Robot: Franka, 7 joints.
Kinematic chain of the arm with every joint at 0, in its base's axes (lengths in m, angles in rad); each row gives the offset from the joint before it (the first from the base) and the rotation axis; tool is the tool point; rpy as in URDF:
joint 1: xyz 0 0 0.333 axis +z
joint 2: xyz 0 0 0 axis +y
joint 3: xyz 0 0 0.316 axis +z
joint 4: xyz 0.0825 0 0 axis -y
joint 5: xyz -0.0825 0 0.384 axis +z
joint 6: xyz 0 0 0 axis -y
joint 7: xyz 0.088 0 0 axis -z
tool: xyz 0 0 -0.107 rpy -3.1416 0 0
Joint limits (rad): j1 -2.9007..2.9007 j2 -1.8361..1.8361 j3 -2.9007..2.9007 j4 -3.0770..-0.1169 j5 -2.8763..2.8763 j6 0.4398..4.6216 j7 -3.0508..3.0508
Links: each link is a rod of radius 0.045 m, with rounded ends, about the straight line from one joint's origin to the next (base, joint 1, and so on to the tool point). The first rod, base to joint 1, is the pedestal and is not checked.
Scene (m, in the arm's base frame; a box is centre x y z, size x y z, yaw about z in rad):
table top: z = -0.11
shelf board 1: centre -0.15 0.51 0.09 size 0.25 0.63 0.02 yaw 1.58
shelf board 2: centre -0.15 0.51 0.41 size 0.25 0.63 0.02 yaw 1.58
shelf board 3: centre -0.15 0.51 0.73 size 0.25 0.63 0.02 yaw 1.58
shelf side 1: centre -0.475 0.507 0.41 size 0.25 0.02 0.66 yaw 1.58
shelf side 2: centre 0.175 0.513 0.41 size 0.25 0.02 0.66 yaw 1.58
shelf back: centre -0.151 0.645 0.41 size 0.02 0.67 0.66 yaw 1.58
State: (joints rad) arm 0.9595 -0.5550 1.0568 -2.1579 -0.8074 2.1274 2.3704
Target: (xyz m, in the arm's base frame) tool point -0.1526 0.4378 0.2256
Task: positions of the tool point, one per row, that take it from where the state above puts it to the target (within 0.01 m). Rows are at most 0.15 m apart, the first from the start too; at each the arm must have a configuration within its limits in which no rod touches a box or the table.
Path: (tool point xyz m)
1: -0.2701 0.3258 0.5461
2: -0.2495 0.2204 0.5502
3: -0.2413 0.2624 0.4284
4: -0.2031 0.2727 0.3162
5: -0.1509 0.2515 0.2256
6: -0.1653 0.3080 0.2186
7: -0.1667 0.3713 0.2186
8: -0.1526 0.4378 0.2256

